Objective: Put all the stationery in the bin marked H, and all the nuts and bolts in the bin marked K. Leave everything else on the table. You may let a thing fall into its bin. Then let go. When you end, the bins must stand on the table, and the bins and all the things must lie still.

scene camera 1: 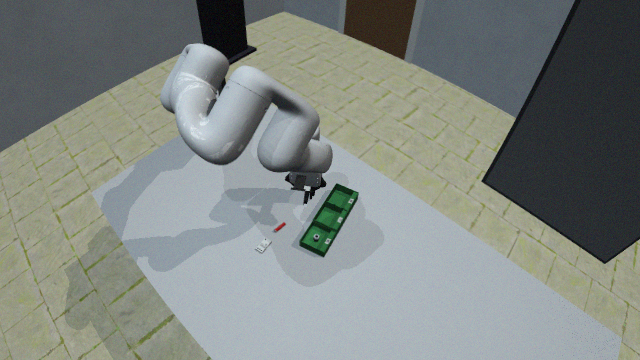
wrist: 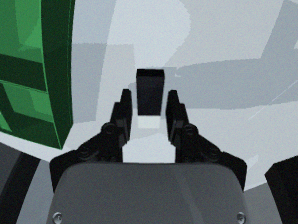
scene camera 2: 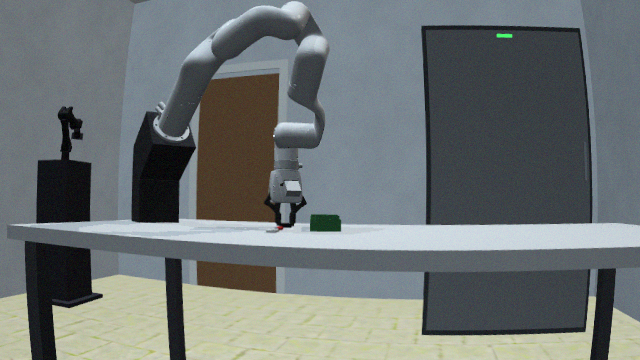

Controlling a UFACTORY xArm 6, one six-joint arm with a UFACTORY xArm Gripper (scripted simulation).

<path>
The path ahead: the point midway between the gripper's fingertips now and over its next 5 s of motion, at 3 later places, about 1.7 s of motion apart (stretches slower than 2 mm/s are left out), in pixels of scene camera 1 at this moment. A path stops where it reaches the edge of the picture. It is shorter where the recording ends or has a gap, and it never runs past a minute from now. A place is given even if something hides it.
My gripper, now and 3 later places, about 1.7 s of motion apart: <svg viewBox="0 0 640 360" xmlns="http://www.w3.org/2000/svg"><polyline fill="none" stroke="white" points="305,195 305,184 341,191 339,198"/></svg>
</path>
